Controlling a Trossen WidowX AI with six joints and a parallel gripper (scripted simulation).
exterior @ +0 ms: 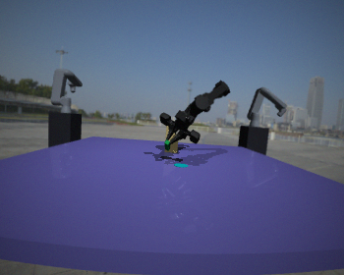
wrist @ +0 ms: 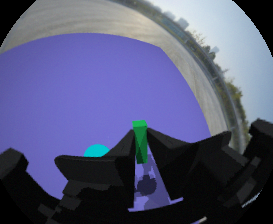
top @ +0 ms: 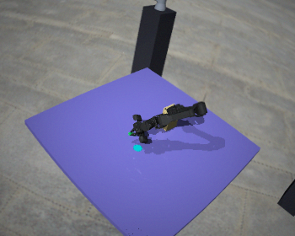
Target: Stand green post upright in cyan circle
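Now: the cyan circle 2 cm behind my gripper tip, 6 cm to the left of it and 9 cm below it. Round my gripper tip: green post: 2 cm behind, 1 cm below.
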